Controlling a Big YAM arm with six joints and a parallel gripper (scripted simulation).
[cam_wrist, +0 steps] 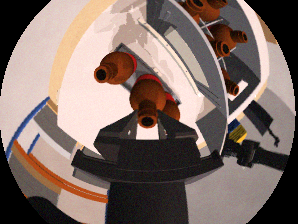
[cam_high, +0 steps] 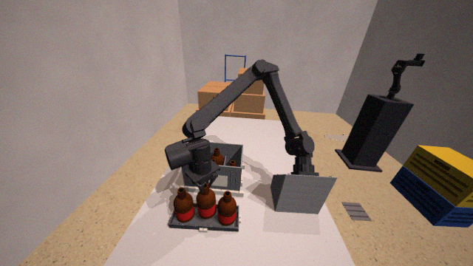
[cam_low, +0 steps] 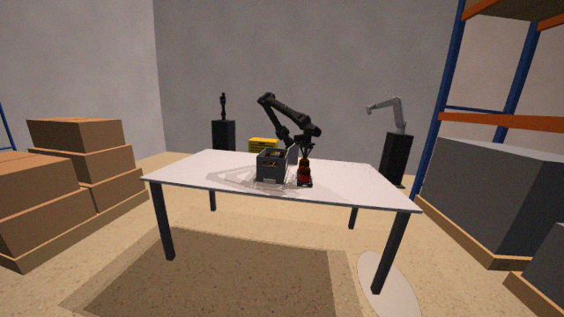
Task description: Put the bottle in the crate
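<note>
Right now my hand is 6 cm above the brown bottle. The rest, counted from my hand: grey crate (22 cm to the right, 9 cm below, 1 cm ahead); then dark tray (16 cm below, 1 cm to the left).
</note>
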